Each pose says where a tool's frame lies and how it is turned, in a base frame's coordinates. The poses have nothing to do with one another.
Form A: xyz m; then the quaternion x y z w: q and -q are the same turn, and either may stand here.
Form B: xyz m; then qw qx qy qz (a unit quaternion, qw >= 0). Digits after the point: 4 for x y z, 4 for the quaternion.
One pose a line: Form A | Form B
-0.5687, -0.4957, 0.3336, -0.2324, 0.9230, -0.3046, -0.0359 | -0.5687, -0.4957, 0.3336, 0.0359, 0.2324, -0.9230, 0.3046
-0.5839, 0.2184, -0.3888, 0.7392, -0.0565, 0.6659, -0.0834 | -0.5839, 0.2184, -0.3888, 0.0834, -0.7392, 0.0565, -0.6659
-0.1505, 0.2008, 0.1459, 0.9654, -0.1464, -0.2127, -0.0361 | -0.1505, 0.2008, 0.1459, 0.0361, -0.9654, 0.1464, 0.2127
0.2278, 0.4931, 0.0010, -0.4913, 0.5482, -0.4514, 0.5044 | 0.2278, 0.4931, 0.0010, 0.5044, -0.4913, 0.5482, -0.4514
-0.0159, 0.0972, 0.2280, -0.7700, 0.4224, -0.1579, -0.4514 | -0.0159, 0.0972, 0.2280, 0.4514, 0.7700, -0.4224, 0.1579
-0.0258, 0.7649, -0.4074, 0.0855, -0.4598, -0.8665, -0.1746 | -0.0258, 0.7649, -0.4074, 0.1746, -0.0855, 0.4598, 0.8665
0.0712, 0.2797, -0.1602, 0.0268, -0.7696, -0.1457, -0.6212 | 0.0712, 0.2797, -0.1602, 0.6212, -0.0268, 0.7696, 0.1457
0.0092, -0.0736, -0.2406, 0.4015, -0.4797, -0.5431, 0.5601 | 0.0092, -0.0736, -0.2406, 0.5601, 0.4015, -0.4797, -0.5431
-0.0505, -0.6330, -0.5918, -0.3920, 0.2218, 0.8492, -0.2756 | -0.0505, -0.6330, -0.5918, 0.2756, 0.3920, -0.2218, -0.8492
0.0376, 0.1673, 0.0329, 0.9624, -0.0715, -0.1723, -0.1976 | 0.0376, 0.1673, 0.0329, 0.1976, -0.9624, 0.0715, 0.1723
